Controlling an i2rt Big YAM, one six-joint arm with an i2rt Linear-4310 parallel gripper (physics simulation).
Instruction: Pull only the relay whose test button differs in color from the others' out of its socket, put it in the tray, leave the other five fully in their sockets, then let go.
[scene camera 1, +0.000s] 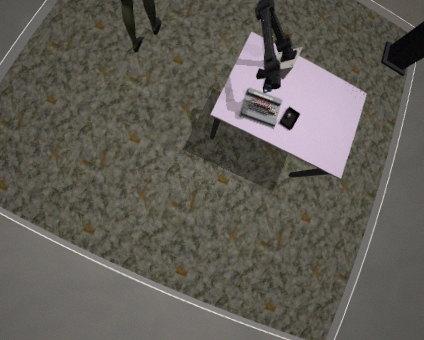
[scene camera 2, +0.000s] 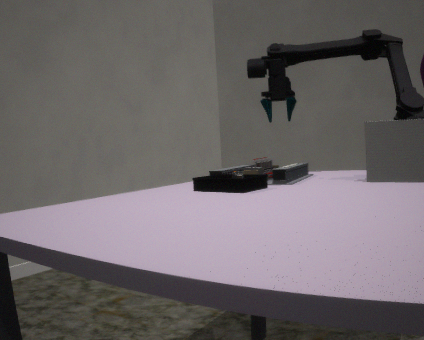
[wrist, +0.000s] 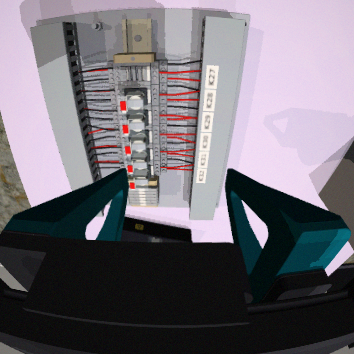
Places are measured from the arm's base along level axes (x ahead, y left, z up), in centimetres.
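Pixels of known places: gripper, fingertip midpoint: (scene camera 1: 265, 88) (scene camera 2: 279, 121) (wrist: 176, 176); arm's base, link origin: (scene camera 1: 288, 56) (scene camera 2: 414, 143).
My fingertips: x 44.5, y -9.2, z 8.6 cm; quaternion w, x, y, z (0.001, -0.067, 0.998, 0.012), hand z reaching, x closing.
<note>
For each thing: its top centre in the pictures, then the offset to it from my fingertips. "spot": a spot on its surface instead. Level surfaces: height alone.
- label K28, surface spot: (wrist: 136, 102) spot: dz -11.7, dx +4.4, dy -0.4 cm
- label K27, surface spot: (wrist: 136, 74) spot: dz -16.1, dx +5.3, dy -2.5 cm
- black tray, top centre: (wrist: 147, 250) (scene camera 2: 229, 176) (scene camera 1: 290, 117) dz -15.0, dx +1.9, dy +31.8 cm
- small pale object, top centre: (scene camera 1: 289, 114) dz -13.9, dx +0.6, dy +29.7 cm
- lilac table, surface height: dz -18.5 cm
My gripper (scene camera 1: 267, 90) (scene camera 2: 280, 121) (wrist: 176, 176) is open with nothing between its fingers, high above the table near the relay panel. In the wrist view, several relays with red test buttons, such as the one beside label K28 (wrist: 136, 102), sit in a row in their sockets. The socket beside label K27 (wrist: 136, 74) has no relay in it. The black tray (scene camera 1: 295, 122) (scene camera 2: 215, 185) (wrist: 170, 232) stands beside the panel. A small pale object (scene camera 1: 289, 115) lies inside it; its button colour is too small to tell. The fingers partly hide the tray in the wrist view.
Grey wire ducts (wrist: 55, 75) (wrist: 220, 100) flank the relay row, with red and black wires running to it. The lilac table (scene camera 1: 325, 110) (scene camera 2: 200, 240) carries panel and tray. The arm's base stands on a pale block (scene camera 2: 395, 150). A person's legs (scene camera 1: 131, 22) show on the floor away from the table.
</note>
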